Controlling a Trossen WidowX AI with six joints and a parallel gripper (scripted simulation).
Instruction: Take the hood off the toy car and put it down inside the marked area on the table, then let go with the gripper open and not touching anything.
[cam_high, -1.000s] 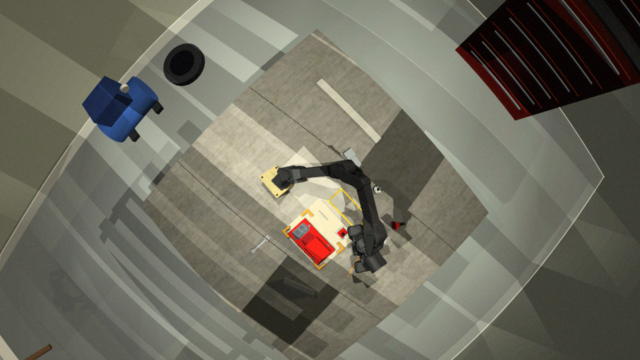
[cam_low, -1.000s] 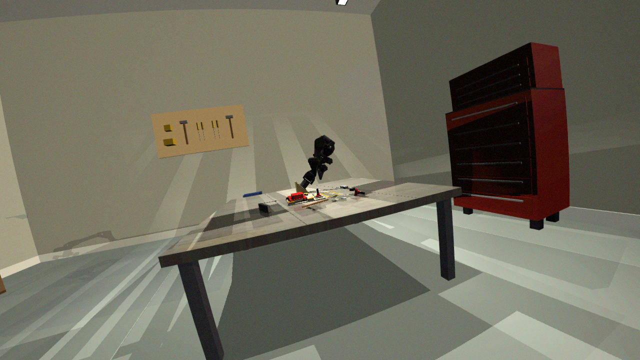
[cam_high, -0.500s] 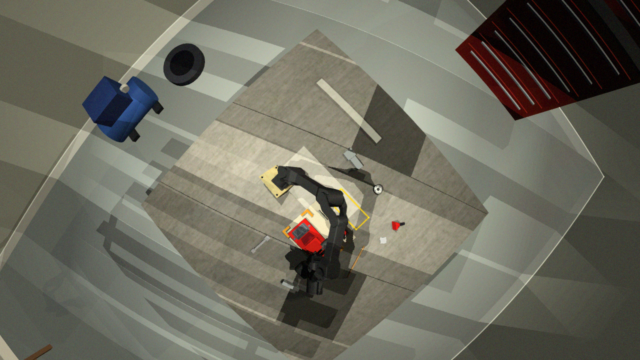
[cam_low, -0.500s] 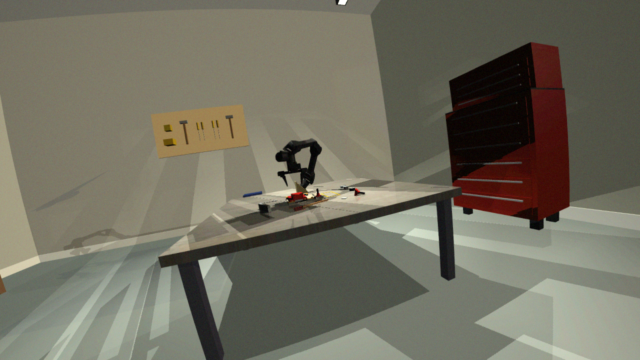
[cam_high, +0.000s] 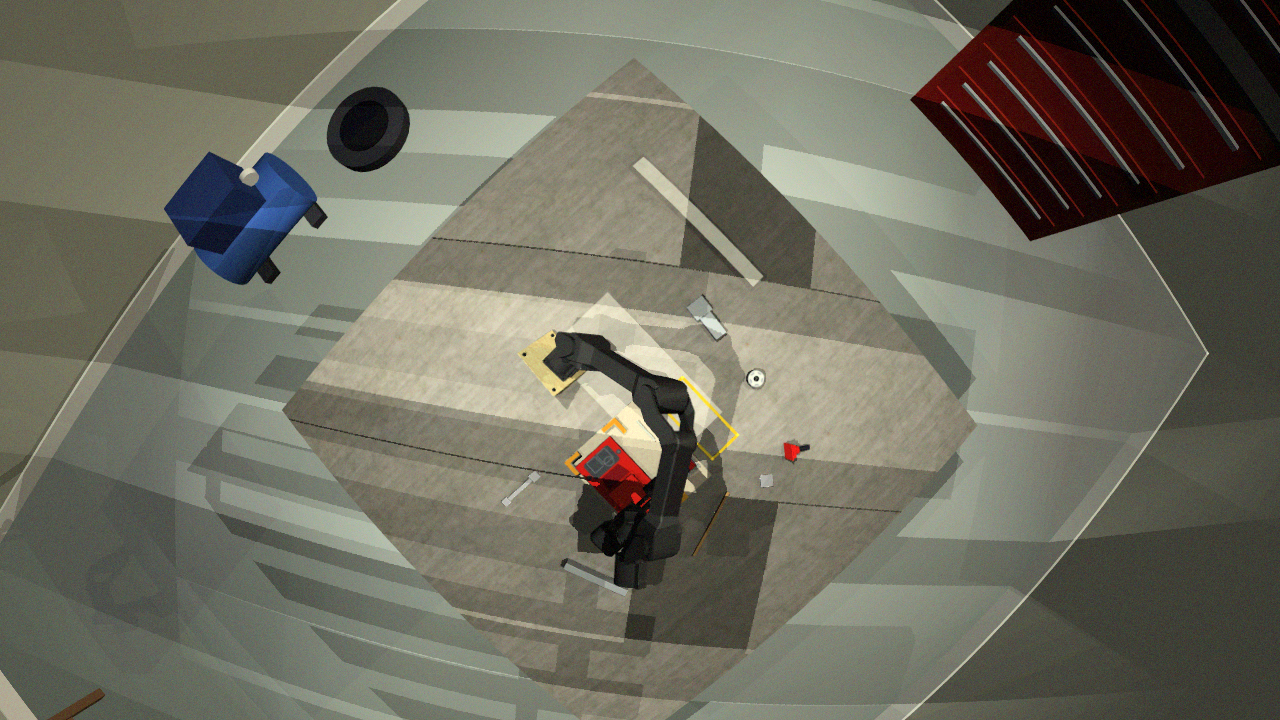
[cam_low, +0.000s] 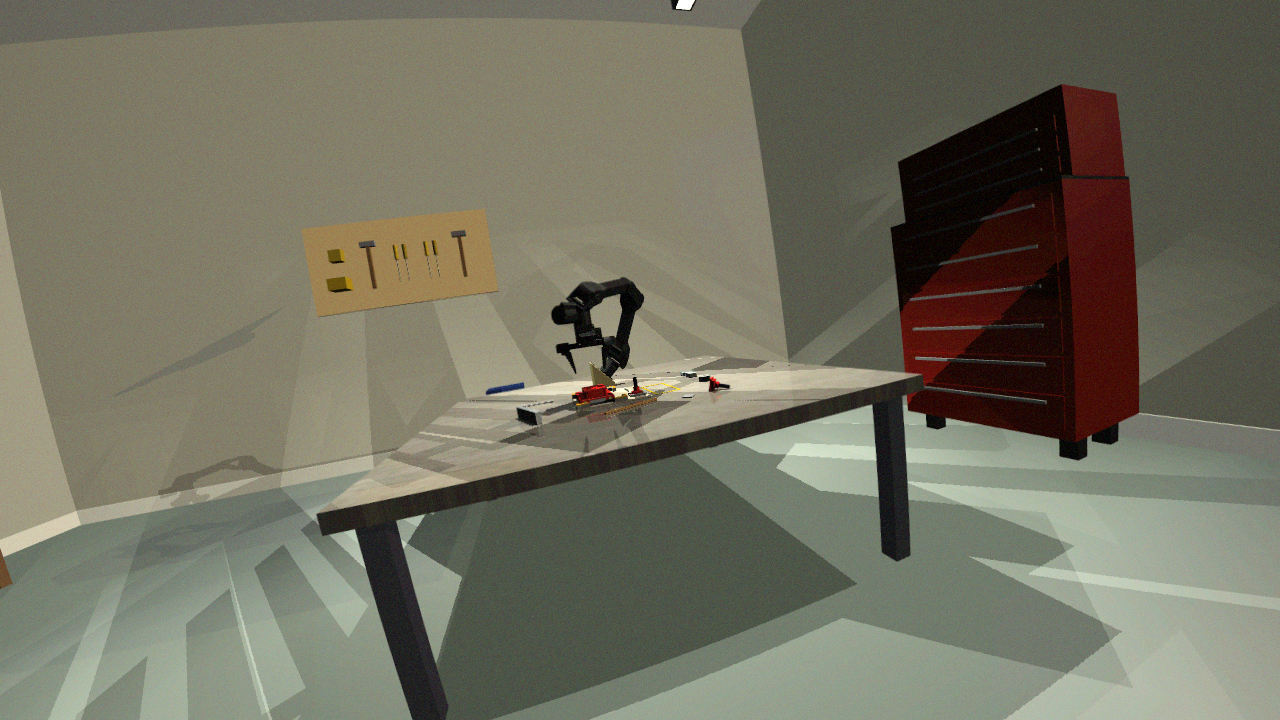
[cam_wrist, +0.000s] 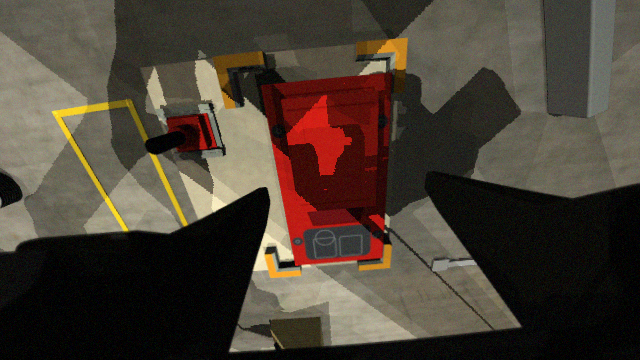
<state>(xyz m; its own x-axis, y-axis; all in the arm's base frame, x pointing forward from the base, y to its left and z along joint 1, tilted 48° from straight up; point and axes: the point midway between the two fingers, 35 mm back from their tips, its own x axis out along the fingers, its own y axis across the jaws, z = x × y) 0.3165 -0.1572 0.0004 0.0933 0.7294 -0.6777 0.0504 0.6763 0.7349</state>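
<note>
The hood is 60 mm below my gripper tip. The rest, counted from my gripper tip: wheel (390 mm to the left, 90 mm below, 10 mm ahead).
</note>
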